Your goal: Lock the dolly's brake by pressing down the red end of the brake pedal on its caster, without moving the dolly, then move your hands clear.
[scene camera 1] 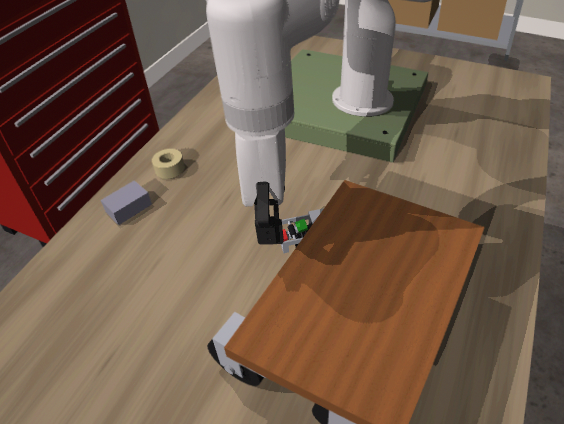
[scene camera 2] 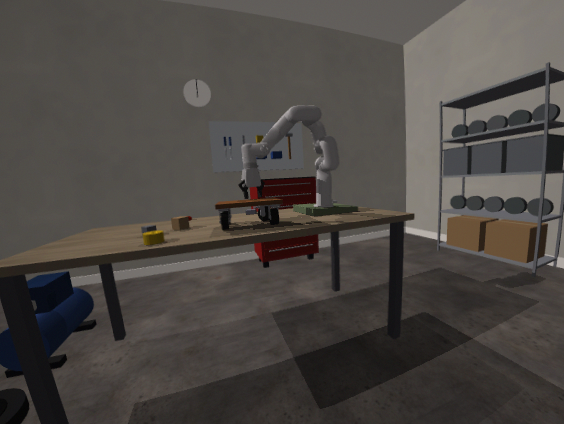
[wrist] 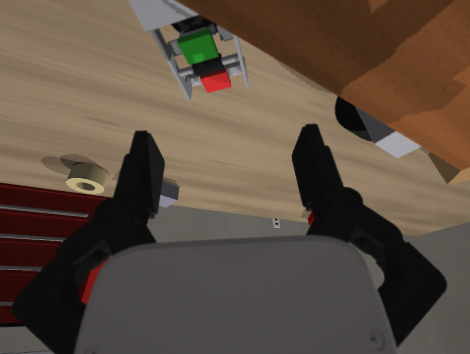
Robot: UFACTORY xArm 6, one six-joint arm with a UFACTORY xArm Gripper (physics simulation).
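Where they show: gripper, fingertip midpoint: (scene camera 1: pixel 272 215) (scene camera 2: pixel 253 198) (wrist: pixel 227 143); arm's base, link origin: (scene camera 1: pixel 362 100) (scene camera 2: pixel 323 206).
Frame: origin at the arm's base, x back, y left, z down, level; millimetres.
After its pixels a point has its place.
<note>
The dolly (scene camera 1: pixel 380 270) {z -86, x -497, y 107 mm} (scene camera 2: pixel 245 204) {z -77, x -559, y 189 mm} (wrist: pixel 410 55) {z -86, x -508, y 24 mm} has an orange-brown wooden deck and stands on casters on the table. One caster's grey bracket (wrist: pixel 149 15) {z -57, x -398, y -2 mm} juts out past the deck edge and carries the brake pedal, with a green end (scene camera 1: pixel 301 225) {z -56, x -423, y -12 mm} (wrist: pixel 198 46) {z -56, x -422, y -10 mm} nearer the wheel and a red end (scene camera 1: pixel 285 235) {z -45, x -437, y -32 mm} (wrist: pixel 216 81) {z -44, x -436, y -36 mm} at the outer side. How far the pedal is tilted I cannot tell. My gripper (scene camera 1: pixel 270 240) (scene camera 2: pixel 252 195) {z -89, x -446, y -45 mm} (wrist: pixel 227 143) {z -89, x -446, y -45 mm} is open and empty. In the wrist view the red end lies beyond the fingertips, with a visible gap; the black finger stands beside it in scene camera 1.
A tan ring (scene camera 1: pixel 168 164) {z 10, x -277, y -310 mm} (wrist: pixel 86 181) {z 10, x -267, y -303 mm} and a grey-purple block (scene camera 1: pixel 126 202) {z 9, x -389, y -335 mm} (wrist: pixel 170 194) {z 17, x -403, y -335 mm} lie on the table near the red drawer cabinet (scene camera 1: pixel 75 117). Another dolly caster (scene camera 1: pixel 229 337) {z -57, x -614, y -44 mm} sticks out at the near corner. The arm's green base plate (scene camera 1: pixel 315 107) {z -4, x -54, y -87 mm} is behind the dolly.
</note>
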